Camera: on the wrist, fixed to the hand. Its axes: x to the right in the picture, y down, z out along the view.
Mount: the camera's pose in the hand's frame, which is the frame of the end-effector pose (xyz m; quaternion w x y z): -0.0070 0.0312 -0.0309 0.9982 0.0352 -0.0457 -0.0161
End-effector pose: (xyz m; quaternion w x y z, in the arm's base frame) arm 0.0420 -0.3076 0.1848 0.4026 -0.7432 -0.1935 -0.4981
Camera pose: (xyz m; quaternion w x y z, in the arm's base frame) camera 0.0424 -0.3500 0.1714 0.4112 -0.7474 -0.2411 -0.4629
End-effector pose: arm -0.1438 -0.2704 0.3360 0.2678 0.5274 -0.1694 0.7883
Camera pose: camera -0.1833 -0.2801 0.3181 0.2537 0.5746 -0.1451 0.7644
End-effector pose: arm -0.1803 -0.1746 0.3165 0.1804 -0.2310 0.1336 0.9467
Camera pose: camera -0.1751 -0.2150 0.2987 0.2096 -0.1831 0.1547 0.9480
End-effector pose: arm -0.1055 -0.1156 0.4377 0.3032 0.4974 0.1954 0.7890
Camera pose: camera -0.1400 -0.1436 0.4388 0.3068 0.5401 0.2170 0.7531
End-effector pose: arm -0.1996 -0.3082 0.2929 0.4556 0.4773 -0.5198 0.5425
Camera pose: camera -0.2310 -0.2787 0.2818 0.4230 0.5257 -0.5129 0.5307
